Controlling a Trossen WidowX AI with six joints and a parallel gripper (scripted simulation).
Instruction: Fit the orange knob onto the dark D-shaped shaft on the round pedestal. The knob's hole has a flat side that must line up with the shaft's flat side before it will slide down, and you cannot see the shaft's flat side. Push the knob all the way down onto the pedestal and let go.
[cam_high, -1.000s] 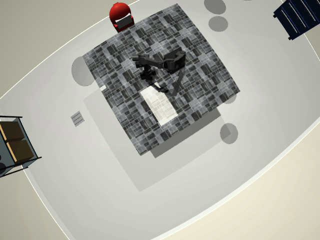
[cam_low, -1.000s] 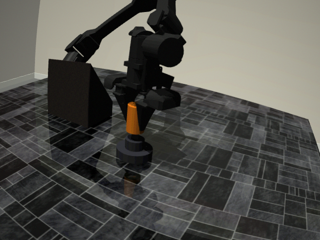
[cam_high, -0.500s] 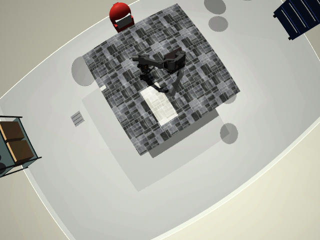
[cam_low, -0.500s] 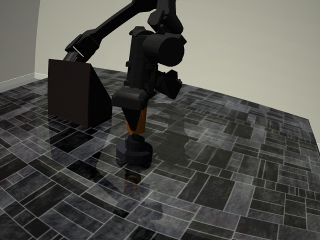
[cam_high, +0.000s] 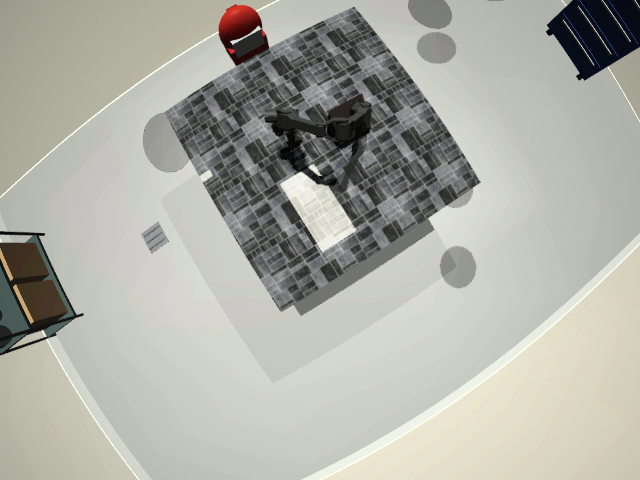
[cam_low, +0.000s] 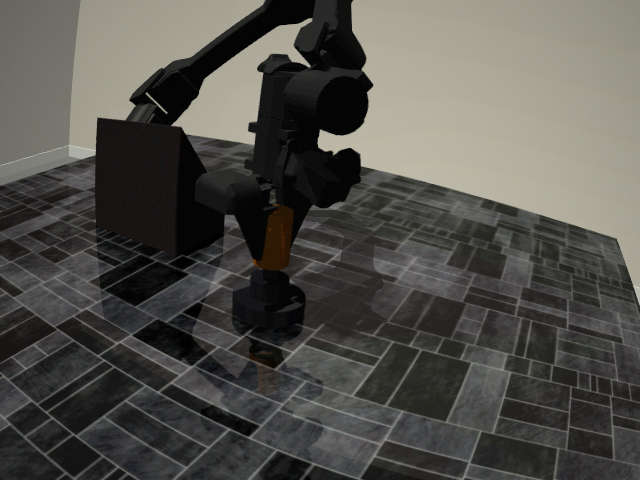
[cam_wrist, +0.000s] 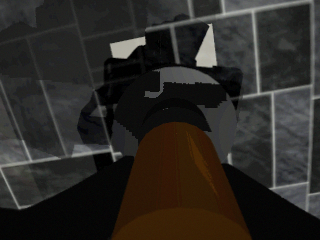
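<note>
The orange knob lies 20 mm above my gripper tip. The rest, counted from my gripper tip: round pedestal: 40 mm below.
</note>
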